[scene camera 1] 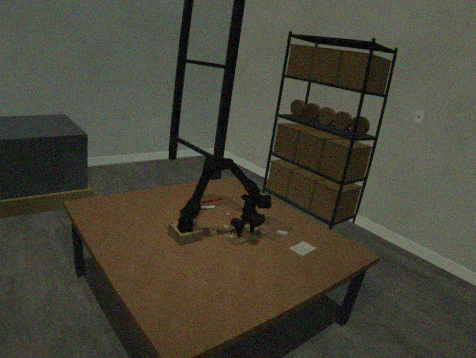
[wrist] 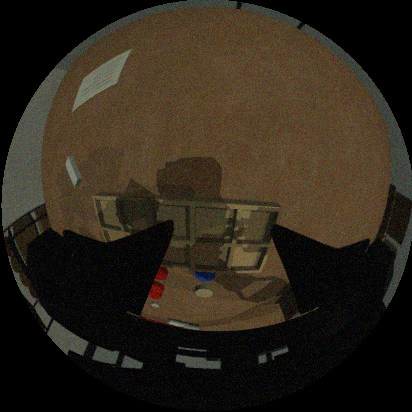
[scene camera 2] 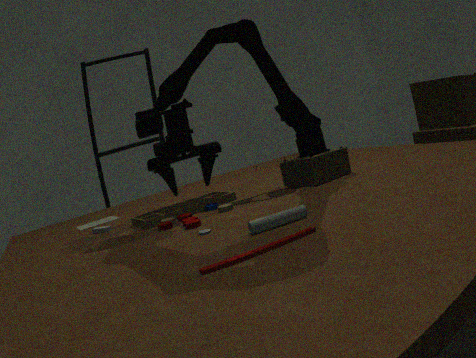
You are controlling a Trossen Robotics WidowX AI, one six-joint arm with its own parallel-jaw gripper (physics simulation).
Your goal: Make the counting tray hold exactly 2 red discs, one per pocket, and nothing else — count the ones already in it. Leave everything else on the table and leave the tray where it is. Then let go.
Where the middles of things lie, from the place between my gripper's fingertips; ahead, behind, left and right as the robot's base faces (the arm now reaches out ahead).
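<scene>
From my hand, you'd find the wooden counting tray [scene camera 2: 151, 219] 3 cm below, 5 cm ahead and 4 cm to the left. There's a flat grey plate [wrist: 107, 74] as well, and that's 4 cm below my hand, 17 cm to the right of it and 26 cm ahead of it.
</scene>
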